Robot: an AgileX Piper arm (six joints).
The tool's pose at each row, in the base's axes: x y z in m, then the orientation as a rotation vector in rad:
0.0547 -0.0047 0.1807 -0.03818 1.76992 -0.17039
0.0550 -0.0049 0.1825 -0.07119 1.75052 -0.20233
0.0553 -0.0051 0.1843 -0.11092 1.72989 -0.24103
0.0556 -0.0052 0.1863 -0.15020 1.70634 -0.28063
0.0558 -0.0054 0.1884 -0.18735 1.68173 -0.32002
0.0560 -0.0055 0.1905 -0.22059 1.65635 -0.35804
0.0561 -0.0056 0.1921 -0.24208 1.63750 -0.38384
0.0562 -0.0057 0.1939 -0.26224 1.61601 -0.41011
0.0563 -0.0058 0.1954 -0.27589 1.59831 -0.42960
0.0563 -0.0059 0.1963 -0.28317 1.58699 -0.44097
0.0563 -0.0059 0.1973 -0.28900 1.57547 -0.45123
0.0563 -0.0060 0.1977 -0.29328 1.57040 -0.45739
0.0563 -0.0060 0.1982 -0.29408 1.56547 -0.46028
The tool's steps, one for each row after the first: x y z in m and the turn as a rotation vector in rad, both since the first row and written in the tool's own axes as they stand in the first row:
-0.0018 -0.0004 0.0000 0.00481 -0.01903 -0.03959
-0.0036 -0.0008 -0.0001 0.01058 -0.03849 -0.08775
-0.0056 -0.0012 -0.0002 0.01744 -0.05995 -0.13640
-0.0076 -0.0017 -0.0004 0.02545 -0.08163 -0.18381
-0.0097 -0.0020 -0.0006 0.03479 -0.10339 -0.22811
-0.0113 -0.0023 -0.0008 0.04188 -0.11936 -0.25764
-0.0130 -0.0027 -0.0010 0.05028 -0.13759 -0.28672
-0.0145 -0.0030 -0.0012 0.05741 -0.15265 -0.30755
-0.0153 -0.0032 -0.0014 0.06206 -0.16235 -0.31931
-0.0163 -0.0033 -0.0016 0.06679 -0.17235 -0.32946
-0.0167 -0.0035 -0.0016 0.06903 -0.17650 -0.33607
-0.0172 -0.0036 -0.0017 0.07099 -0.18098 -0.33841

